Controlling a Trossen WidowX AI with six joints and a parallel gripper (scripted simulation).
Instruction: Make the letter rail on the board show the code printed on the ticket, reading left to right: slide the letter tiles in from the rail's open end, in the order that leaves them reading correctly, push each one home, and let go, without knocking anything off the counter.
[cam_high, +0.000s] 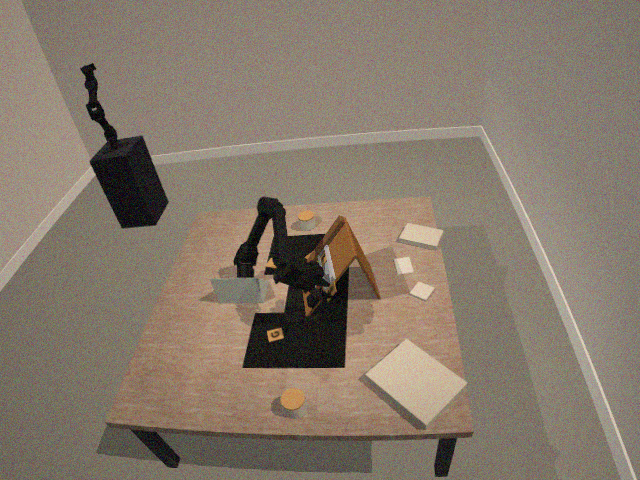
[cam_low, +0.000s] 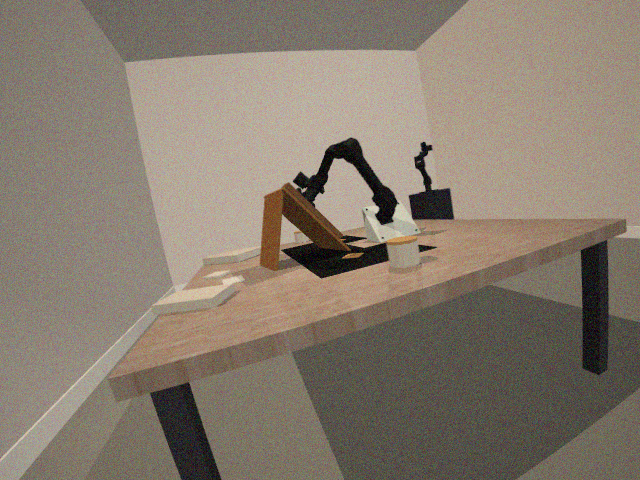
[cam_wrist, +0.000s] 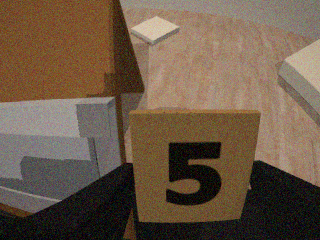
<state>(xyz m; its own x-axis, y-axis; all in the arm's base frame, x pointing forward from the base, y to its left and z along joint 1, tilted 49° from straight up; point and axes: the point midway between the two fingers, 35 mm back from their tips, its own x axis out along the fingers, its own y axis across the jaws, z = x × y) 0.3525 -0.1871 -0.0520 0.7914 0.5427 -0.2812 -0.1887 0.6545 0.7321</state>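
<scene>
The white ticket lies 90 mm behind my gripper tip, 140 mm to the left of it and 80 mm below it. Also, from my gripper tip: orange tile right at my gripper tip; black mat 180 mm behind, 150 mm to the left, 160 mm below.
</scene>
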